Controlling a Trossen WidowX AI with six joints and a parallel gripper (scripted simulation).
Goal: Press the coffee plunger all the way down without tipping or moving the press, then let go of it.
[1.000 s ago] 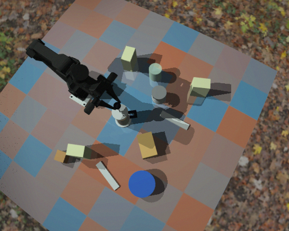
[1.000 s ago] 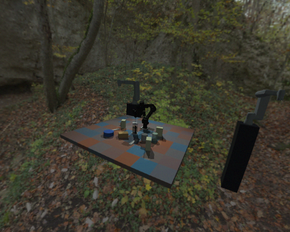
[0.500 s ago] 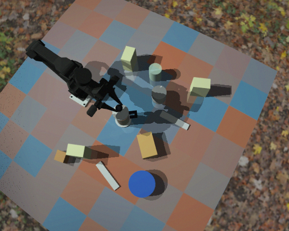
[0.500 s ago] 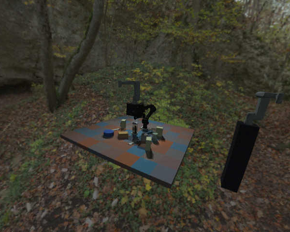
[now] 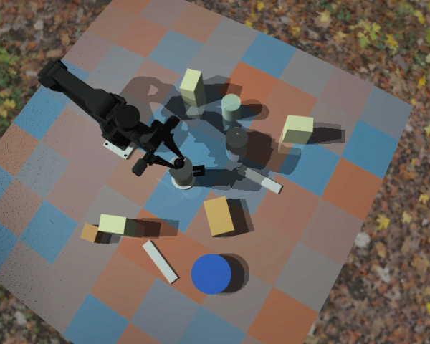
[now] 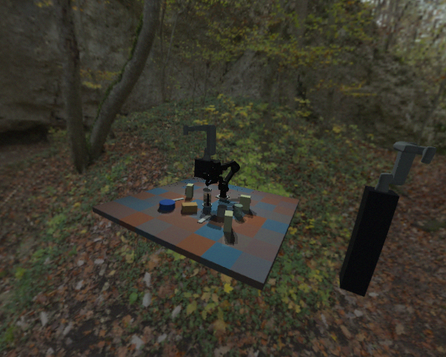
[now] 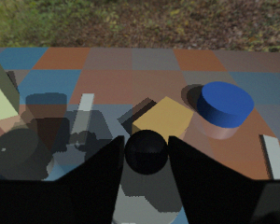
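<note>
The coffee press is 100 mm below my gripper tip and 10 mm to the left of it. Also, from my gripper tip: blue disc (220 mm ahead, 210 mm to the right, 170 mm below); orange block (160 mm below, 150 mm ahead, 50 mm to the right); pale green cylinder (280 mm to the left, 150 mm below, 10 mm behind).
</note>
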